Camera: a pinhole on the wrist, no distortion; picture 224 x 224 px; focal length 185.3 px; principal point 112.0 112.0 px. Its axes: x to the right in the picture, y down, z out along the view. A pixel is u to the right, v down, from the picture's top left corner.
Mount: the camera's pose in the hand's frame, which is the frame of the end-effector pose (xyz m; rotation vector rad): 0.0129 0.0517 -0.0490 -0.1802 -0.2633 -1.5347
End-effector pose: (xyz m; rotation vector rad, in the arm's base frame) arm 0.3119 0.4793 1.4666 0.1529 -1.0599 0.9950
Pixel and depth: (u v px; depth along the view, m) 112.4 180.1 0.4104
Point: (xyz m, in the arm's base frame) -0.0294 0.4716 1.7034
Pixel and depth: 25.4 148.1 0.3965
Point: -0.1214 0.5627 1.5500
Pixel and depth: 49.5 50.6 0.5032
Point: -0.2185 0.3635 1.4016
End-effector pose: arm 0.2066 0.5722 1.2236 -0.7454 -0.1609 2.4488
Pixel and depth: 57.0 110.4 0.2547
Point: 0.0201 0.4158 1.3191
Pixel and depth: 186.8 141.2 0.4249
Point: -0.0603 0.6183 1.5366
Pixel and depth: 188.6 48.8 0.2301
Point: 0.1424 0.5207 1.4170
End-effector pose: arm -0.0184 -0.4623 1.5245 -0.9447 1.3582 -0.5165
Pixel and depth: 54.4 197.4 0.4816
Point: 0.3183 -0.3369 1.1098
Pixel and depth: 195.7 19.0 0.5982
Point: 0.4971 -0.0844 1.7155
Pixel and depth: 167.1 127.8 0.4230
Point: 0.3551 -0.3514 1.4450
